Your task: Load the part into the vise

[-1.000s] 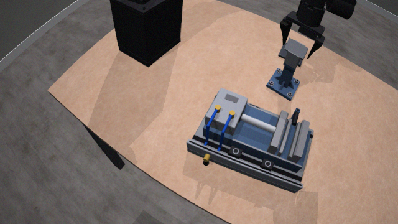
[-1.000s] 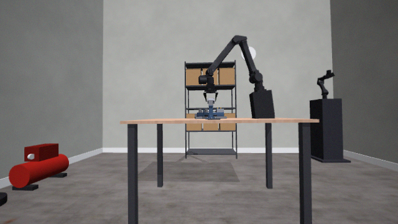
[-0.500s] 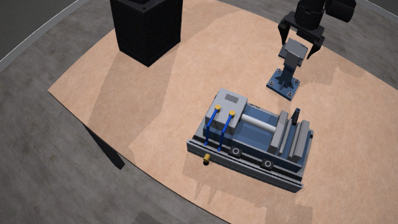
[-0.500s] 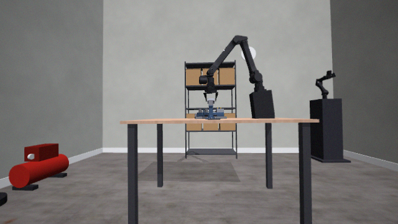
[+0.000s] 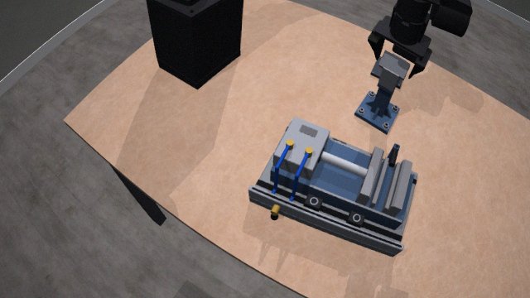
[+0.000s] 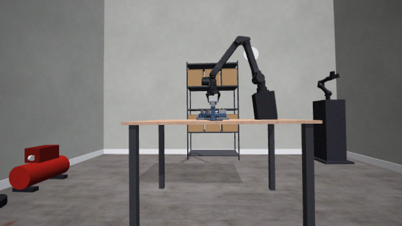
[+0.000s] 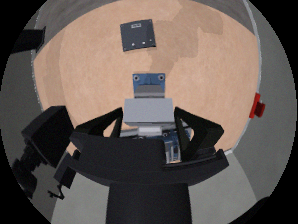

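My hand is 10 mm above the grey part. Also, from my hand: grey plate (10 mm behind, 160 mm to the left, 150 mm below); moving jaw (40 mm ahead, 220 mm to the right, 80 mm below); work stop (70 mm ahead, 170 mm to the right, 70 mm below).
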